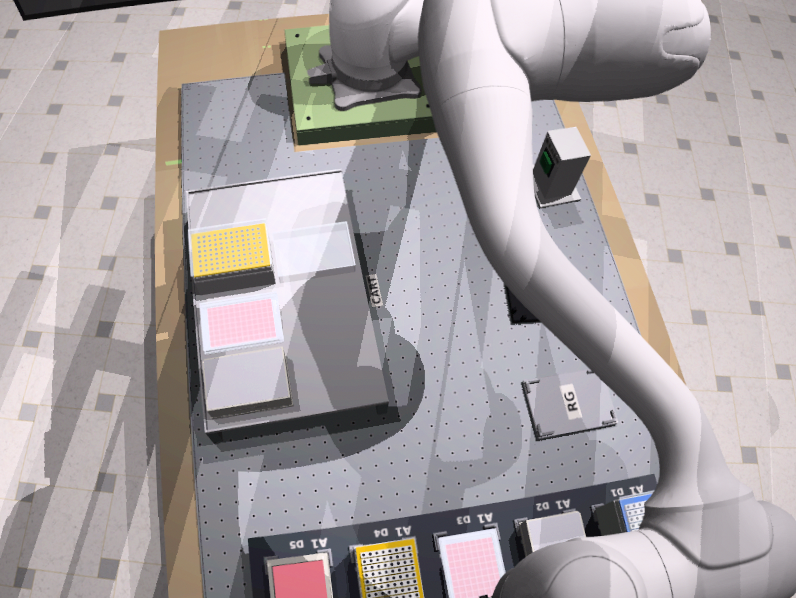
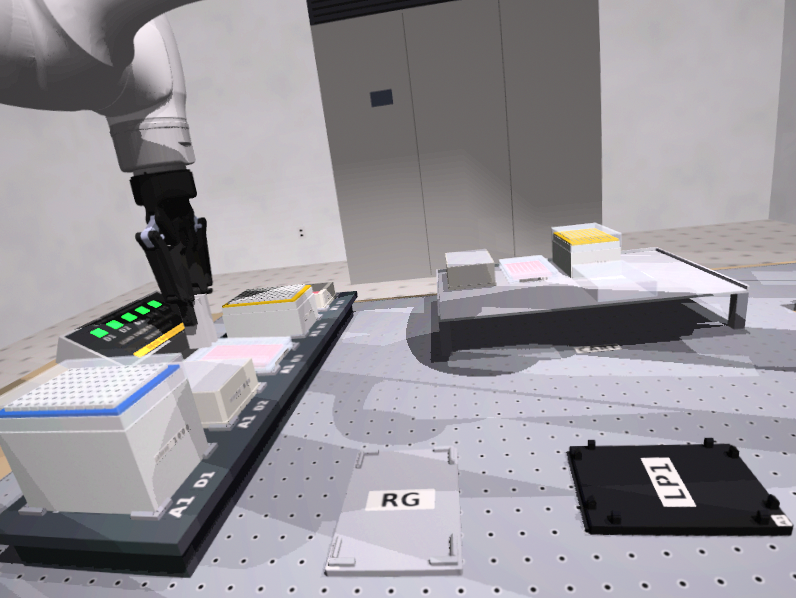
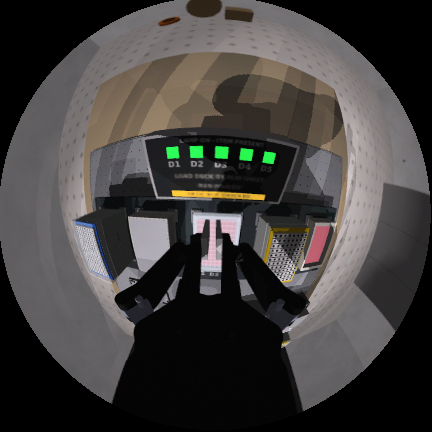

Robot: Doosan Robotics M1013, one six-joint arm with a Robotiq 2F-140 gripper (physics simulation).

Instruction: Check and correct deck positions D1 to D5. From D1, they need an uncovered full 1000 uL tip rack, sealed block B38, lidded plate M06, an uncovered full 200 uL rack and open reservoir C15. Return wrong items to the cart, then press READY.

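Seen in the pictures: gripper, fingertip midpoint: [image 2: 204, 344] [image 3: 212, 227]; arm's base, origin of the base link: [image 1: 369, 73].
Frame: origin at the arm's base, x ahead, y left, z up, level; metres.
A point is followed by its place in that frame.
Observation:
My gripper [image 2: 196, 321] [image 3: 212, 227] @(x 1.035, y -0.103, z 0.043 m) is shut and empty, pointing down above the D3 area beside the status panel [image 2: 122, 328] @(x 1.138, y -0.091, z 0.085 m) [image 3: 220, 172] @(x 1.122, y -0.122, z 0.077 m), which shows green lamps for D1 to D5 and a yellow strip. The blue-rimmed rack [image 1: 633, 511] @(x 0.973, y 0.119, z 0.114 m) [image 2: 96, 450] [image 3: 90, 250] @(x 1.025, y 0.127, z 0.114 m) stands at D1, with a pale see-through edge around its top. D2 holds a grey block [image 1: 554, 531] @(x 0.962, y 0.020, z 0.052 m) [image 2: 225, 392] @(x 0.944, y 0.055, z 0.045 m) [image 3: 150, 237] @(x 1.026, y 0.010, z 0.053 m), D3 a pink plate [image 1: 471, 560] @(x 0.965, y -0.104, z 0.029 m) [image 2: 241, 354] @(x 0.977, y -0.085, z 0.030 m) [image 3: 230, 222] @(x 1.038, y -0.135, z 0.033 m), D4 a yellow-rimmed rack [image 1: 389, 569] @(x 0.947, y -0.224, z 0.075 m) [image 2: 270, 318] @(x 0.961, y -0.183, z 0.045 m) [image 3: 286, 255] @(x 0.982, y -0.229, z 0.076 m), D5 a red-filled reservoir [image 1: 299, 579] @(x 0.925, y -0.347, z 0.026 m) [image 3: 318, 245] @(x 0.950, y -0.363, z 0.026 m). Item codes are unreadable.
The cart [image 1: 341, 360] @(x 0.617, y -0.208, z 0.022 m) [image 2: 694, 270] @(x 0.259, y -0.241, z 0.021 m) bears a grey block [image 1: 246, 378] @(x 0.625, y -0.357, z 0.063 m), a pink plate [image 1: 241, 321] @(x 0.519, y -0.349, z 0.038 m), a covered yellow rack [image 1: 230, 249] @(x 0.416, y -0.341, z 0.092 m) and a clear lid [image 1: 315, 247] @(x 0.418, y -0.204, z 0.047 m). The RG holder [image 1: 553, 418] @(x 0.786, y 0.111, z -0.031 m) [image 2: 398, 534] @(x 0.769, y 0.190, z -0.031 m), black LP1 holder [image 2: 611, 489] @(x 0.589, y 0.170, z -0.029 m) and a small tower [image 1: 561, 167] @(x 0.369, y 0.267, z 0.069 m) stand on the table.

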